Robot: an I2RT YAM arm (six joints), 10 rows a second.
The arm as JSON. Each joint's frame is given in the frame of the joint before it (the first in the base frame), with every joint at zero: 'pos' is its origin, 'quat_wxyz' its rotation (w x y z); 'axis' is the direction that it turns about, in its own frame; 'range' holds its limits. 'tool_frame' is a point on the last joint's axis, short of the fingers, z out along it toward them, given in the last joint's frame.
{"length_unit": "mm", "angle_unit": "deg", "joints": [
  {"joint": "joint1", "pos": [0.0, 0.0, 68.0], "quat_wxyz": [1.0, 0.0, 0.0, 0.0], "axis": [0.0, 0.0, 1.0], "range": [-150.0, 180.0]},
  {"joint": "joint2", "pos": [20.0, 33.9, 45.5], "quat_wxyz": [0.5, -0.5, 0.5, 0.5], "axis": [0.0, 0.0, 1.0], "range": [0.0, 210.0]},
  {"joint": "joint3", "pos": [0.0, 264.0, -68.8], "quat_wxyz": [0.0, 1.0, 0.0, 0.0], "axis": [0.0, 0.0, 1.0], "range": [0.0, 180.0]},
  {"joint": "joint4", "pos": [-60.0, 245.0, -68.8], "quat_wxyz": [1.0, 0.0, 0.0, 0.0], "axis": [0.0, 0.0, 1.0], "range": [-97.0, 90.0]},
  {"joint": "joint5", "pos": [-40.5, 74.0, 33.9], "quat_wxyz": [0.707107, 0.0, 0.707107, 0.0], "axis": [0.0, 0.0, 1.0], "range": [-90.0, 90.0]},
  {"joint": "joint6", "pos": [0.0, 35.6, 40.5], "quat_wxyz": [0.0, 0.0, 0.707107, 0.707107], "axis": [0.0, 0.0, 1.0], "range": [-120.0, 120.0]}
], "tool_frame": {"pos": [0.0, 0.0, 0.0], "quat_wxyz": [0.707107, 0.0, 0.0, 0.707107]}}
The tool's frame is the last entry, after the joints.
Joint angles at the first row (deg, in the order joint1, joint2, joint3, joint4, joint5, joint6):
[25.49 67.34 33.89 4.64 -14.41 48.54]
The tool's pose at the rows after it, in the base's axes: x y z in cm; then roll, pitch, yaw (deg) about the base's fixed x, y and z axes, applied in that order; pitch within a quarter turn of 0, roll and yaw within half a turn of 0:
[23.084 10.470 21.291 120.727 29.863 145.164]
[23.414 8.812 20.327 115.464 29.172 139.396]
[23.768 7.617 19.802 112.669 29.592 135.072]
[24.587 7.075 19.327 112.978 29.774 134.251]
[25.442 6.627 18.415 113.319 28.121 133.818]
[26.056 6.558 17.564 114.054 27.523 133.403]
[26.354 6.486 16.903 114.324 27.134 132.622]
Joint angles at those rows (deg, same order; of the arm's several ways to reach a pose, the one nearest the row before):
[22.37 68.68 32.33 9.09 -14.58 48.87]
[18.28 69.08 28.33 17.67 -16.69 51.30]
[15.38 69.93 26.31 23.11 -16.96 52.16]
[13.65 72.55 26.78 24.96 -17.57 51.59]
[12.08 76.16 27.05 27.45 -18.93 52.46]
[11.70 79.25 27.25 29.58 -18.64 52.78]
[11.49 81.26 27.00 31.58 -18.07 53.26]

